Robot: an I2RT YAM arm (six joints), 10 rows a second.
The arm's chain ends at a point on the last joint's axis. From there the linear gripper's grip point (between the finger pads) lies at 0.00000 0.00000 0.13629 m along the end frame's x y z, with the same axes.
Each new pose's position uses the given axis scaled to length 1; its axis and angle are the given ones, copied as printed.
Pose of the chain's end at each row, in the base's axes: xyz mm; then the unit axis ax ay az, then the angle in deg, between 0 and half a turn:
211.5, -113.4, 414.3, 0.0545, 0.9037, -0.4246, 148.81
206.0, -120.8, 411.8, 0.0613, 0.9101, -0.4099, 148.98
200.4, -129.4, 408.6, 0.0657, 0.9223, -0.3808, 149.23
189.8, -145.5, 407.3, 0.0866, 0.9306, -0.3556, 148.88
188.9, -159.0, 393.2, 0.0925, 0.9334, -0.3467, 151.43
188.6, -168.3, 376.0, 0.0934, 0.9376, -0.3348, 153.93
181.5, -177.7, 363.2, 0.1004, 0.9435, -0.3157, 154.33
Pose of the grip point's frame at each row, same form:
269.4, -214.3, 343.3, 0.0545, 0.9037, -0.4246, 148.81
263.6, -219.5, 337.5, 0.0613, 0.9101, -0.4099, 148.98
258.4, -223.0, 328.2, 0.0657, 0.9223, -0.3808, 149.23
247.6, -235.3, 322.6, 0.0866, 0.9306, -0.3556, 148.88
241.5, -247.9, 304.3, 0.0925, 0.9334, -0.3467, 151.43
236.7, -255.1, 282.6, 0.0934, 0.9376, -0.3348, 153.93
229.0, -260.8, 266.2, 0.1004, 0.9435, -0.3157, 154.33

